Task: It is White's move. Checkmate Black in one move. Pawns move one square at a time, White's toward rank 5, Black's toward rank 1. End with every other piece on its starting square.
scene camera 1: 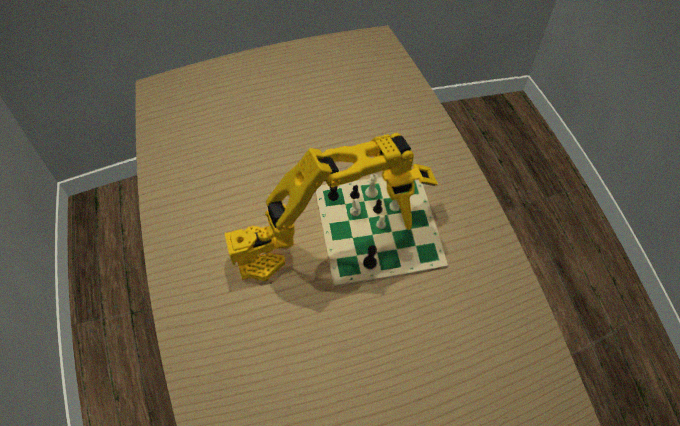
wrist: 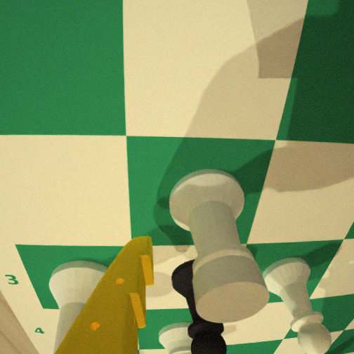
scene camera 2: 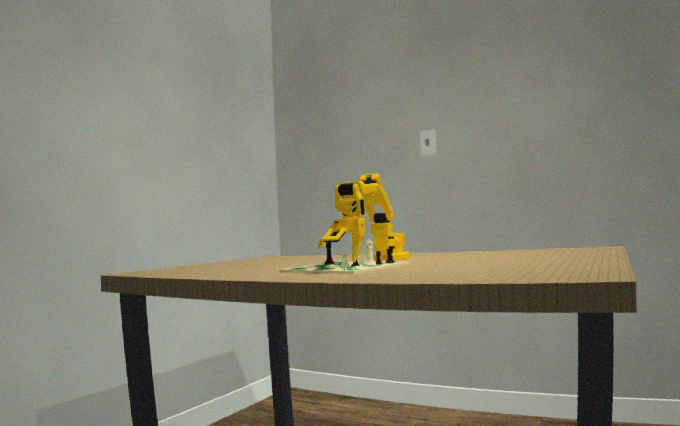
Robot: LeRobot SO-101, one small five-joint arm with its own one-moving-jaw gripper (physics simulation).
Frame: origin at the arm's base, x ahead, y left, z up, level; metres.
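Where they show: hand, tool point: (scene camera 1: 391, 196) (scene camera 2: 353, 260); arm's base, link origin: (scene camera 1: 268, 252) (scene camera 2: 387, 259).
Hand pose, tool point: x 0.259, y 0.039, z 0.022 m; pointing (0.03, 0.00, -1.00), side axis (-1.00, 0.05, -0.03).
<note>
Each offset is from my tool point to the top centre of the thing. Level surfaces: height alone.
My gripper (scene camera 1: 422, 203) (scene camera 2: 337, 253) is open and empty, low over the board @[0.039 m back, 0.046 m right, 0.016 m down] (scene camera 1: 343, 248) (wrist: 60, 190). Its fixed jaw (wrist: 120, 300) points down beside the white rook @[0.002 m ahead, 0.016 m right, 0.017 m up] (wrist: 215, 240) (scene camera 1: 393, 203), which stands upright on a green square; the moving jaw is swung out of the wrist view. A white pawn @[0.038 m back, 0.046 m right, 0.016 m up] (scene camera 1: 381, 221) (wrist: 300, 300) stands near the board's middle. A small black pawn @[0.032 m back, 0.012 m right, 0.016 m up] (scene camera 1: 377, 206) (wrist: 209, 342) stands beside the rook's square. The white king @[0.030 m back, 0.028 m left, 0.048 m up] (scene camera 1: 371, 189) stands in the far row. The tall black king @[0.085 m back, 0.117 m right, 0.048 m up] (scene camera 1: 370, 258) (scene camera 2: 328, 254) stands in the near row.
Another white piece @[0.075 m back, 0.005 m right, 0.024 m up] (scene camera 1: 355, 207), a black pawn @[0.064 m back, 0.032 m left, 0.016 m up] (scene camera 1: 354, 191) and a black piece @[0.105 m back, 0.042 m left, 0.017 m up] (scene camera 1: 332, 193) stand toward the board's far left. The arm's base (scene camera 1: 260, 265) stands left of the board on the wooden table @[0.022 m down] (scene camera 1: 225, 351) (scene camera 2: 451, 273). The forearm reaches over the far row.
</note>
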